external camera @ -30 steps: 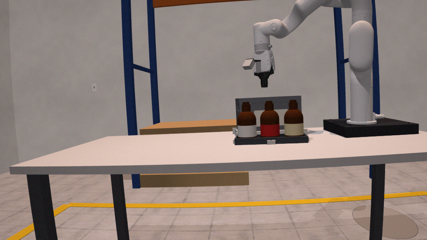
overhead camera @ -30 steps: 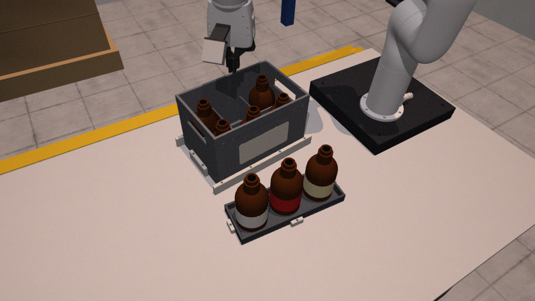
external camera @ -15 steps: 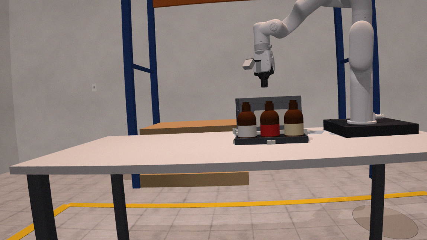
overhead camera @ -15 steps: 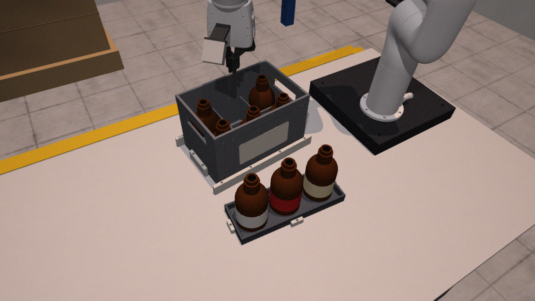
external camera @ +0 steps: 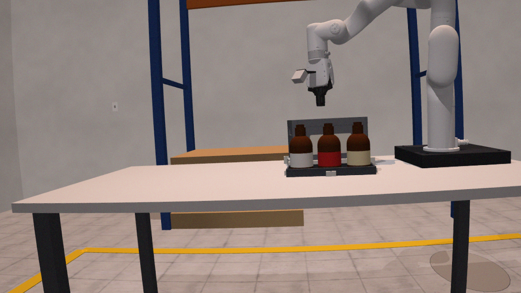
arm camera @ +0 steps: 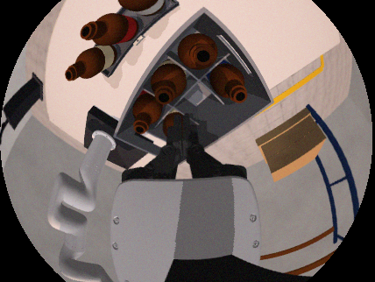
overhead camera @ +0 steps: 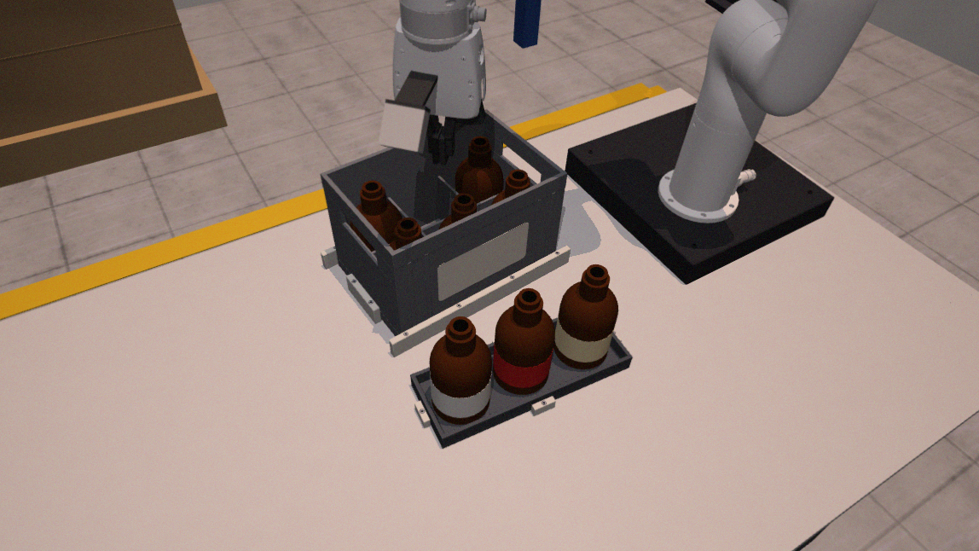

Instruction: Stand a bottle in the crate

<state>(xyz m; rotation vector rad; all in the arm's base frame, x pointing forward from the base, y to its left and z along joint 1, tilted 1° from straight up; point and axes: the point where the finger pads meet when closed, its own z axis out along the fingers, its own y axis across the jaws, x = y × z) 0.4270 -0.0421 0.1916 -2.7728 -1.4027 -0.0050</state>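
Right now my hand is 230 mm above the dark tray, 200 mm to the right of it and 20 mm past it. Round my hand: dark grey crate: 160 mm below, 20 mm to the right, 10 mm behind.
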